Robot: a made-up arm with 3 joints. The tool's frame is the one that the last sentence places.
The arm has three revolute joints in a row. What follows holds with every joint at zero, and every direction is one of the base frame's. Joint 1 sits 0.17 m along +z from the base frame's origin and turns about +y. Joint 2 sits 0.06 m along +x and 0.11 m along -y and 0.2 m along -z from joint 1 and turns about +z. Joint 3 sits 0.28 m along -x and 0.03 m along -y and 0.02 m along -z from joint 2 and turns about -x. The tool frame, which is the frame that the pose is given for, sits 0.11 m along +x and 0.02 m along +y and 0.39 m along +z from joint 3; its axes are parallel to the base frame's.
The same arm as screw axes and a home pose.
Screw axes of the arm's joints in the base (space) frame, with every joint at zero. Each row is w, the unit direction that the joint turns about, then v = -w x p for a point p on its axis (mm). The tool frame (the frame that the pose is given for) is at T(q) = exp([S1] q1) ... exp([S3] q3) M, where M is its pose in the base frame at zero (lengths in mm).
S1: w 0 1 0 v -170 0 0
S2: w 0 0 1 v -110 -60 0
S3: w -1 0 0 v 0 50 -140
M: xyz -110 -120 340 (mm) quaternion w x y z 1 0 0 0

